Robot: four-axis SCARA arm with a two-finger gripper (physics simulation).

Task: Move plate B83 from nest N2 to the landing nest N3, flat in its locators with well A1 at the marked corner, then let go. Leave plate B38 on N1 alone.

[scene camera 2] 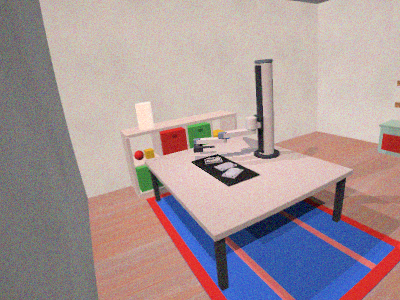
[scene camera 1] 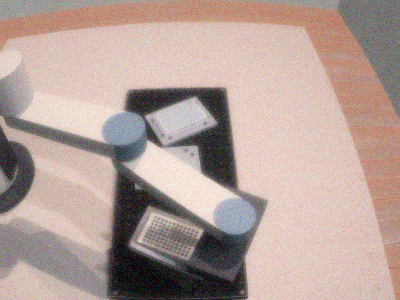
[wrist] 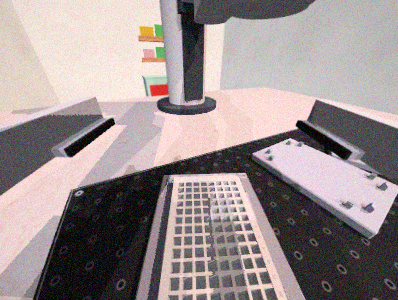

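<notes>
A cream plate with square wells (scene camera 1: 170,235) (scene camera 2: 213,159) (wrist: 200,240) sits in a light grey nest (wrist: 279,270). A bare nest with small locators near its corners (scene camera 1: 189,156) (wrist: 320,185) is in the middle; the arm partly covers it in scene camera 1. A pale, finely patterned plate (scene camera 1: 181,117) rests on the far nest. Labels, and which corner is marked, cannot be read. My gripper (wrist: 206,111) is open and empty, with its fingers wide apart above the level of the cream plate. In scene camera 1 its dark body overlaps the right end of that plate's nest.
The nests stand on a black perforated board (scene camera 1: 120,280) (scene camera 2: 215,172) (wrist: 100,225) on the pale table (scene camera 1: 310,200) (scene camera 2: 280,185). The arm's column (scene camera 2: 267,105) (wrist: 175,55) stands beside the board. A low shelf unit with coloured boxes is beyond the table in scene camera 2.
</notes>
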